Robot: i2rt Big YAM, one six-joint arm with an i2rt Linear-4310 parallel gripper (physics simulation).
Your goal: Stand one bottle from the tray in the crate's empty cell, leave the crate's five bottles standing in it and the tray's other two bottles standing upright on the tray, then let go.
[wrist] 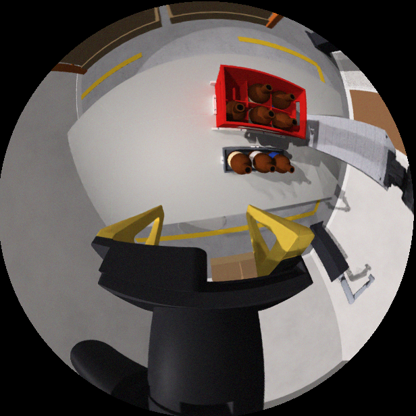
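The red crate (pixel 260 129) stands on the table in the upper right of the view, with five brown bottles upright in it; its empty cell (pixel 236 90) is at the upper left corner. Below the crate in the view is the dark tray (pixel 226 165). Three brown bottles stand upright on it in a row: a left one with a cream label (pixel 240 163), a middle one with a white label (pixel 262 162) and a right one with a blue label (pixel 283 163). My gripper (pixel 204 209) is wide open with nothing between its yellow fingers, below and left of the tray in the view and apart from it.
The pale table (pixel 145 150) carries the crate and tray. A grey-white arm-like piece (pixel 350 142) reaches in from the right, close beside the crate's right end. A cardboard box (pixel 232 267) shows beyond the table between the fingers. A dark panel (pixel 329 251) lies at the lower right.
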